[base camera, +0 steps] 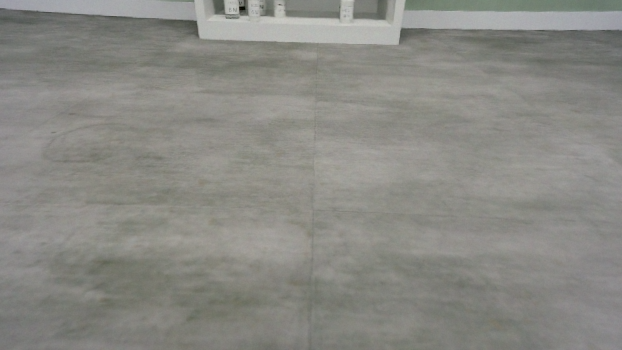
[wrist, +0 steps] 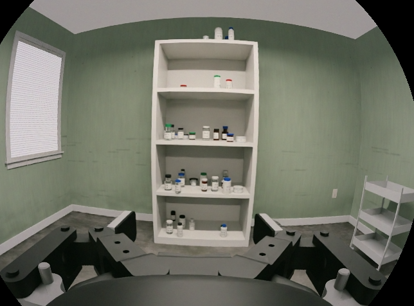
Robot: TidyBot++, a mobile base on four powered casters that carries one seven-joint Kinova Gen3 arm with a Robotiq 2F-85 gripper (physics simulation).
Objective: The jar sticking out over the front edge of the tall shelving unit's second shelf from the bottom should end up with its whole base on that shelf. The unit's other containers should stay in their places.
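Places are measured from the arm's base along level axes (x ahead, y left, z up), in metres.
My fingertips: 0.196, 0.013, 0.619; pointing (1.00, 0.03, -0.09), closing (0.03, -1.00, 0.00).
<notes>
Behind a point stands the place of what it marks, as x, y, z.
The tall white shelving unit [base camera: 300,34] @[1.855, -0.009, -0.363] [wrist: 256,125] stands against the green wall, upright and far off in the wrist view. Its second shelf from the bottom [wrist: 210,195] holds several containers. Near its front are a small blue-capped jar [wrist: 178,187] at the left, a larger blue-capped white jar [wrist: 227,186] and a low white jar [wrist: 238,189] at the right. Which one sticks out over the edge is too small to tell. My gripper [wrist: 194,226] is open and empty, well short of the unit, its fingers showing low on either side of it.
The bottom shelf holds several jars, one blue-capped [wrist: 223,230]. More containers stand on the upper shelves and the unit's top. A white three-tier cart [wrist: 381,217] stands at the right. Grey floor [base camera: 310,175] @[0.670, -0.025, -0.396] lies between the base and the unit. A window [wrist: 36,100] is at the left.
</notes>
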